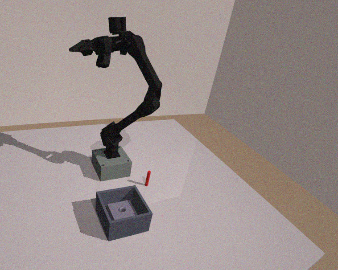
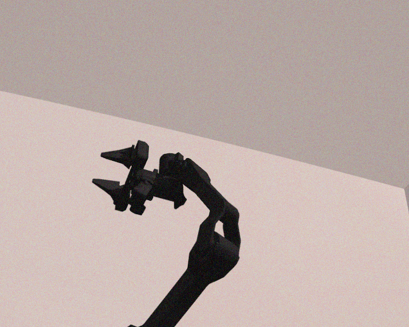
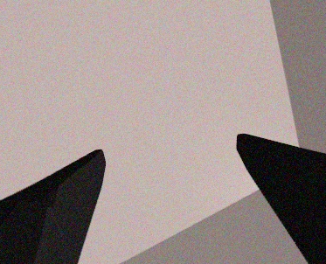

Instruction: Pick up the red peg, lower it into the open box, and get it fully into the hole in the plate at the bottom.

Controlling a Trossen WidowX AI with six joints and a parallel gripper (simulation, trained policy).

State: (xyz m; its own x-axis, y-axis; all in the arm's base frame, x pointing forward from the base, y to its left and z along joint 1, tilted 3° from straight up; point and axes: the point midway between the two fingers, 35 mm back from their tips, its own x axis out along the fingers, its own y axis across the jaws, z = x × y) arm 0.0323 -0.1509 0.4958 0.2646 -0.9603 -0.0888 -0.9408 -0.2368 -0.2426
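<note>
My gripper tip is 130 mm short of the red peg, 330 mm to the right of it and 520 mm above it. Round my gripper tip: grey box (300 mm ahead, 140 mm to the left, 540 mm below); pale plate (300 mm ahead, 140 mm to the left, 520 mm below).
</note>
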